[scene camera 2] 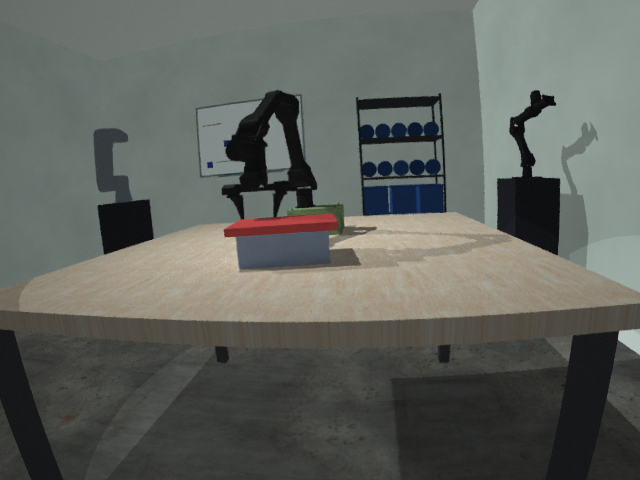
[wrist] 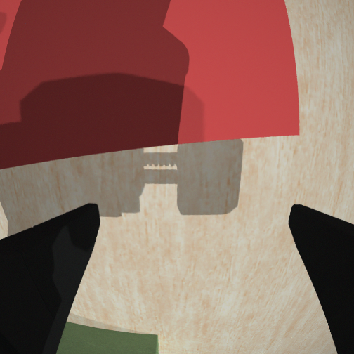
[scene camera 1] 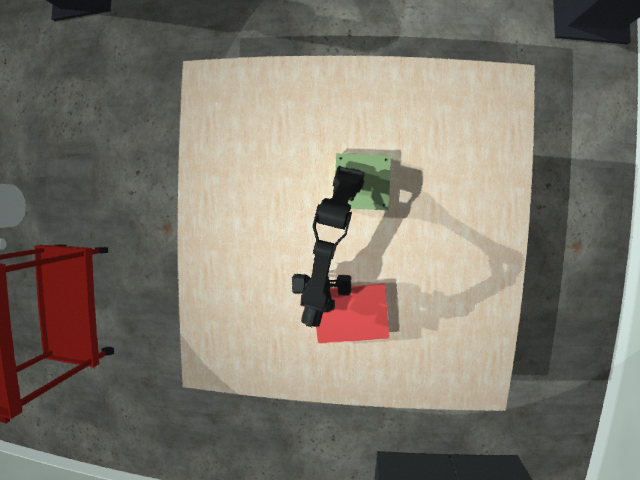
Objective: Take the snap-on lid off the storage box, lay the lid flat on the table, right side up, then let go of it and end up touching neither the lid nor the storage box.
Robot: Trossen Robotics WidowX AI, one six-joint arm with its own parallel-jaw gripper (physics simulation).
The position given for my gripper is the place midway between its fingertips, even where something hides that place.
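Observation:
My gripper (scene camera 2: pixel 258 219), (wrist: pixel 198 215). A red lid (scene camera 1: pixel 362 315), (scene camera 2: pixel 320 222), (wrist: pixel 84 84). A blue-grey storage box (scene camera 2: pixel 303 248).

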